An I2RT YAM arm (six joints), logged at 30 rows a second.
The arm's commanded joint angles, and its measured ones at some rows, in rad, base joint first. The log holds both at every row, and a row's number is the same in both.
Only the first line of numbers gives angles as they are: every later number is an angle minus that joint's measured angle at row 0.
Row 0, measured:
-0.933 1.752 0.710 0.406 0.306 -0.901
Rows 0 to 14, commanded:
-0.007 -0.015 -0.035 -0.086 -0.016 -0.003
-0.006 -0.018 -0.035 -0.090 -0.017 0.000
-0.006 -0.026 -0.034 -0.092 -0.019 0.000
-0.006 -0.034 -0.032 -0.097 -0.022 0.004
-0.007 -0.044 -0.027 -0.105 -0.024 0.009
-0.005 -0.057 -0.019 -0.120 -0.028 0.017
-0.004 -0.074 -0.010 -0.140 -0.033 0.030
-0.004 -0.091 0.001 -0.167 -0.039 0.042
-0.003 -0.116 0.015 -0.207 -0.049 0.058
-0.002 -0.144 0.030 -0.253 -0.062 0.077
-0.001 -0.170 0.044 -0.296 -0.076 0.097
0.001 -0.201 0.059 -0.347 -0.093 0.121
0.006 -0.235 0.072 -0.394 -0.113 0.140
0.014 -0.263 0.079 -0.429 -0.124 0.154
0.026 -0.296 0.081 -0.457 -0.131 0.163
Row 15, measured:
0.006 -0.198 0.042 -0.304 -0.072 0.097
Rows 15 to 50, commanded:
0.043 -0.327 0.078 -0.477 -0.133 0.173
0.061 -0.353 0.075 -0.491 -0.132 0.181
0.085 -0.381 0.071 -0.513 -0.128 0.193
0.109 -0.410 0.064 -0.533 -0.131 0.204
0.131 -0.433 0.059 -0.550 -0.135 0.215
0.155 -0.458 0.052 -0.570 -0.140 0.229
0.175 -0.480 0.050 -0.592 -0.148 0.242
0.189 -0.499 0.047 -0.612 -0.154 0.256
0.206 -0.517 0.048 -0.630 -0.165 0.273
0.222 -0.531 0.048 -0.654 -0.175 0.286
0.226 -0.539 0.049 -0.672 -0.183 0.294
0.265 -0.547 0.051 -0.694 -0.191 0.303
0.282 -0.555 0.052 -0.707 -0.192 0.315
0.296 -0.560 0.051 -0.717 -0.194 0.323
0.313 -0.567 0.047 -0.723 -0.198 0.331
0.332 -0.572 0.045 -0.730 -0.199 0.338
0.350 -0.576 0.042 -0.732 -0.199 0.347
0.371 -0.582 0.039 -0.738 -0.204 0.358
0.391 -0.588 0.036 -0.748 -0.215 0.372
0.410 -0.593 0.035 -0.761 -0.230 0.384
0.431 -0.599 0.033 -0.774 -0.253 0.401
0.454 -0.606 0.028 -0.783 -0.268 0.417
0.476 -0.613 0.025 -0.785 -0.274 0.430
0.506 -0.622 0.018 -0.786 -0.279 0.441
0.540 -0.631 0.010 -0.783 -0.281 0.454
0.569 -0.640 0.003 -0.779 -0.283 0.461
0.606 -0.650 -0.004 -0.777 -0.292 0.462
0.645 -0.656 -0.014 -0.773 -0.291 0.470
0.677 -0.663 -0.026 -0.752 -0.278 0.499
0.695 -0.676 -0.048 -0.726 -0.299 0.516
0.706 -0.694 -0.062 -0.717 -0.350 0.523
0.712 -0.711 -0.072 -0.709 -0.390 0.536
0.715 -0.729 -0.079 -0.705 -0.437 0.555
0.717 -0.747 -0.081 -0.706 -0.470 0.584
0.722 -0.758 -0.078 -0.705 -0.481 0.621
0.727 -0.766 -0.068 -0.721 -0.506 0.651
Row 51, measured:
0.717 -0.723 -0.070 -0.728 -0.400 0.542
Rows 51 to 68, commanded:
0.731 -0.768 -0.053 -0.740 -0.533 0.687
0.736 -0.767 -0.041 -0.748 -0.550 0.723
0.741 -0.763 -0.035 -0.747 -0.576 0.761
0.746 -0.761 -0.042 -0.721 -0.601 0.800
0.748 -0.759 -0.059 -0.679 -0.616 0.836
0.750 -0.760 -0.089 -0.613 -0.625 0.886
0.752 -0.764 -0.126 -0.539 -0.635 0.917
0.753 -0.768 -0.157 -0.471 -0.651 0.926
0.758 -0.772 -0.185 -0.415 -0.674 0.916
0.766 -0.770 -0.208 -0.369 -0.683 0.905
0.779 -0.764 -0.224 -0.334 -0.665 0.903
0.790 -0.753 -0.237 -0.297 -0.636 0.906
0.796 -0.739 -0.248 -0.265 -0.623 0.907
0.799 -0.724 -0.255 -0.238 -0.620 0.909
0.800 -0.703 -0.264 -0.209 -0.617 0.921
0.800 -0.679 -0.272 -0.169 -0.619 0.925
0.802 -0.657 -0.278 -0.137 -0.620 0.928
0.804 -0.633 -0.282 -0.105 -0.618 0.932
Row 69, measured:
0.797 -0.666 -0.263 -0.270 -0.615 0.893
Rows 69 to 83, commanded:
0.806 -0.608 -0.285 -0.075 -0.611 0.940
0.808 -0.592 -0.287 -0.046 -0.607 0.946
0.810 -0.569 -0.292 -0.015 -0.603 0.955
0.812 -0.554 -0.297 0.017 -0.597 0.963
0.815 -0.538 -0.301 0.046 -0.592 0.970
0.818 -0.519 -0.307 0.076 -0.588 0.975
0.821 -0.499 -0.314 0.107 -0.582 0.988
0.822 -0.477 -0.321 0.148 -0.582 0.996
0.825 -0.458 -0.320 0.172 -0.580 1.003
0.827 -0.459 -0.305 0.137 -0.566 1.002
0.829 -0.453 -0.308 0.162 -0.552 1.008
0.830 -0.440 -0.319 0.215 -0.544 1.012
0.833 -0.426 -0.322 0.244 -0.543 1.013
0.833 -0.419 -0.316 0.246 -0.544 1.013
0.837 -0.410 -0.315 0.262 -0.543 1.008
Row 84, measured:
0.826 -0.417 -0.305 0.147 -0.564 0.984
